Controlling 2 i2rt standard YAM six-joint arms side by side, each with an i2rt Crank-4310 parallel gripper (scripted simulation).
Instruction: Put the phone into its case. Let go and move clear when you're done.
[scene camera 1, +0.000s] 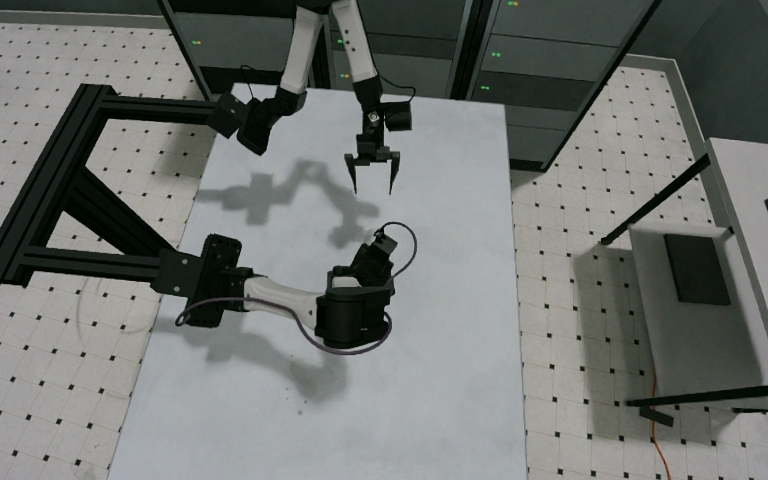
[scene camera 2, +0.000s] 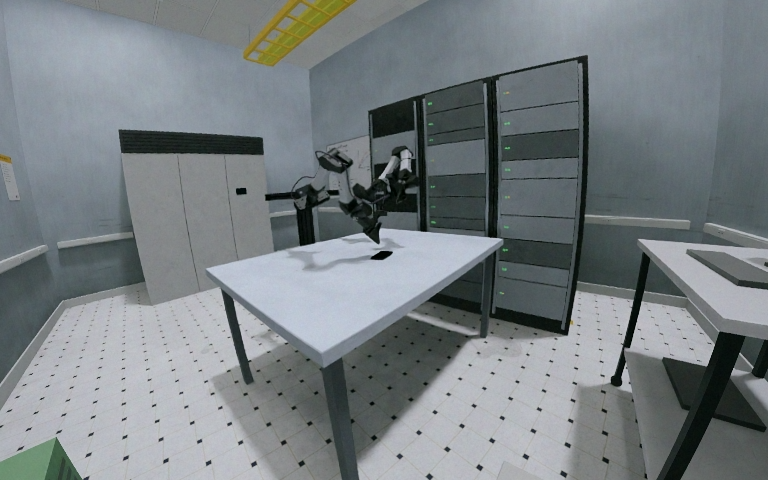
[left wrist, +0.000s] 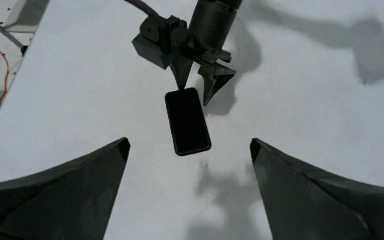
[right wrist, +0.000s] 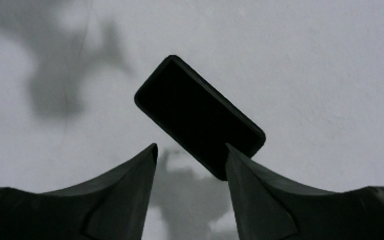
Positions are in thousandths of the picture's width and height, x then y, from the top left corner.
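Note:
I can see my left gripper (scene camera 1: 485, 405). The left wrist view gives me my left gripper (left wrist: 493, 585) as well, together with my right gripper (left wrist: 501, 410) and a black phone (left wrist: 493, 548). As for the right wrist view, my right gripper (right wrist: 496, 606) can be seen there, and so can the phone (right wrist: 504, 473).

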